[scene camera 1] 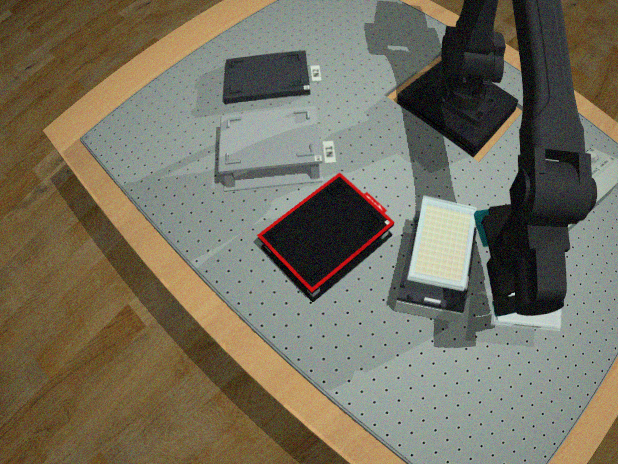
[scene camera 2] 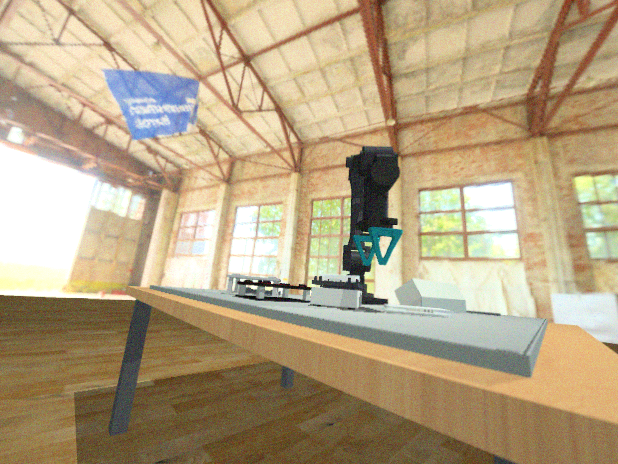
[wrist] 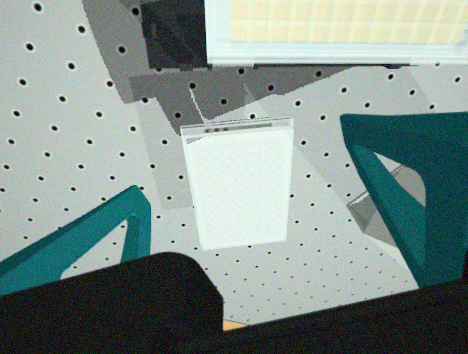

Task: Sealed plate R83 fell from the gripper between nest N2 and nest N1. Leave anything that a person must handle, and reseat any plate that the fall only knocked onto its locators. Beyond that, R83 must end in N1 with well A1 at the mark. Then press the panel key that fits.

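Places are measured from the arm's base along level axes (x ahead, y left, z up), in metres.
Pixels of known places: gripper, fingertip midpoint: [scene camera 1: 494, 277] [scene camera 2: 373, 265] [wrist: 236, 164]; arm's base, link origin: [scene camera 1: 461, 100].
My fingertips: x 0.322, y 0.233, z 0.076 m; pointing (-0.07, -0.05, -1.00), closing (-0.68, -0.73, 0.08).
Observation:
For each thing: its top centre in the pictures, then the offset to it from my fingertips.
- white-topped plate, top centre: [wrist: 242, 196] [scene camera 1: 530, 300] [scene camera 2: 415, 307] dx -0.051, dy +0.072, dz -0.083 m
- Nest N1, top centre: [scene camera 1: 267, 134] [scene camera 2: 256, 275] dx -0.001, dy -0.424, dz -0.032 m
- Nest N2, top centre: [scene camera 1: 265, 70] [scene camera 2: 260, 288] dx -0.140, dy -0.570, dz -0.075 m
- sloped grey box, top centre: [scene camera 1: 582, 177] [scene camera 2: 430, 281] dx -0.277, dy +0.045, dz -0.014 m
A white-topped plate [wrist: 240, 190] [scene camera 1: 535, 320] lies flat on the pegboard; the arm partly covers it in the first scene view. My gripper [wrist: 236, 164] [scene camera 2: 375, 262] is open and empty, fingers pointing down, well above that plate. Another plate [scene camera 1: 442, 242] [wrist: 345, 22], with cream wells and a clear rim, sits on a dark holder on a grey block. Nest N1 [scene camera 1: 270, 142], light grey with corner locators, bears no plate. Nest N2 [scene camera 1: 265, 75], dark grey, also bears none. Plate lettering, including R83 and A1, is not readable.
A black, red-rimmed tray [scene camera 1: 325, 232] stands at an angle between nest N1 and the cream-welled plate. A sloped grey box [scene camera 2: 435, 295] stands near the arm's base; its keys cannot be read. The black arm base [scene camera 1: 457, 112] is beyond the nests. A wooden border [scene camera 1: 280, 400] surrounds the pegboard.

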